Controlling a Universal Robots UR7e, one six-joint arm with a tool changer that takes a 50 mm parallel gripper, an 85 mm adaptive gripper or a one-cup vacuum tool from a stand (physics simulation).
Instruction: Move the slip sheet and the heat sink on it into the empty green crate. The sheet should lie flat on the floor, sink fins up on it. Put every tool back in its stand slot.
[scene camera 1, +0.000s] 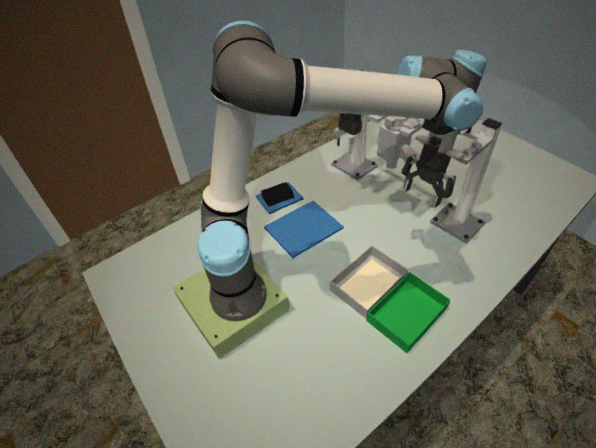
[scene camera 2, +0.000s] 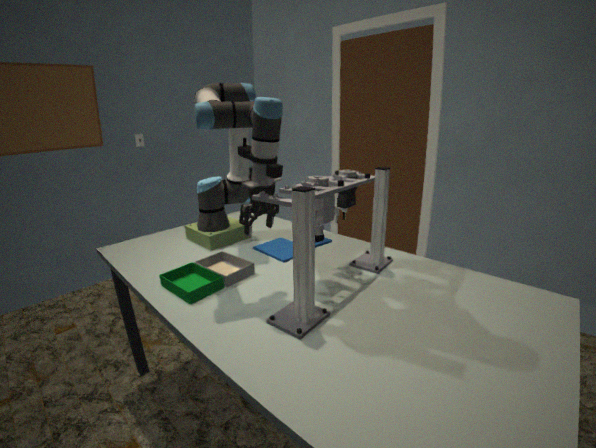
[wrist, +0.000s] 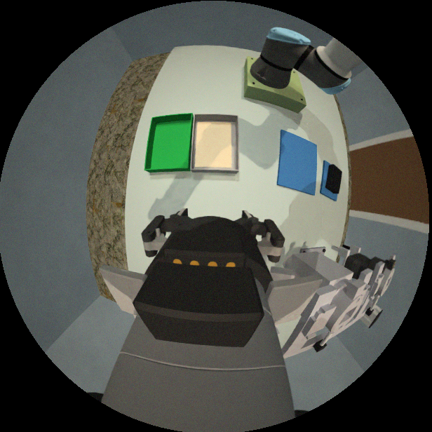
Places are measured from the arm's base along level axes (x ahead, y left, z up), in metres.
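Pixels of known places: arm's base, link origin: (scene camera 1: 238, 296) (scene camera 2: 213, 226).
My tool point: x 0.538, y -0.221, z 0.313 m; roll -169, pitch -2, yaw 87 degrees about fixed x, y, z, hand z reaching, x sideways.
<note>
Ahead of a thing's pixels: the offset from my tool point to its top centre. "pt": to the spot under its first point.
A black finned block, by its look the heat sink @(dx -0.153, dy +0.486, dz -0.342 m) (scene camera 1: 277, 194) (wrist: 333, 179), lies on a small blue sheet @(pt dx -0.206, dy +0.456, dz -0.371 m) (scene camera 1: 272, 208) (wrist: 326, 191). A tan sheet @(dx -0.237, dy +0.011, dz -0.377 m) (scene camera 1: 370, 283) (scene camera 2: 226, 269) (wrist: 215, 145) lies flat in the grey crate @(dx -0.233, dy +0.016, dz -0.339 m) (scene camera 1: 345, 296) (scene camera 2: 241, 275) (wrist: 236, 145). Which sheet is the slip sheet I cannot tell. The green crate @(dx -0.242, dy -0.125, dz -0.339 m) (scene camera 1: 410, 312) (scene camera 2: 191, 283) (wrist: 170, 142) is empty and adjoins the grey crate. My two-finger adaptive gripper (scene camera 1: 422, 194) (scene camera 2: 259, 226) (wrist: 215, 215) is open and empty, high above the table at the tool stand's end slot. Whether it is seated there I cannot tell.
A larger blue panel @(dx -0.196, dy +0.314, dz -0.371 m) (scene camera 1: 304, 228) (scene camera 2: 276, 248) (wrist: 297, 162) lies beside the small blue sheet. The tool stand (scene camera 1: 472, 185) (scene camera 2: 303, 260) holds a light grey tool @(dx +0.075, dy +0.166, dz -0.017 m) (scene camera 1: 395, 142) (scene camera 2: 325, 210) and a dark tool @(dx +0.082, dy +0.357, dz -0.017 m) (scene camera 1: 350, 123) (scene camera 2: 346, 198). The green-yellow robot base plate (scene camera 1: 197, 305) (wrist: 275, 97) stands near the crates.
</note>
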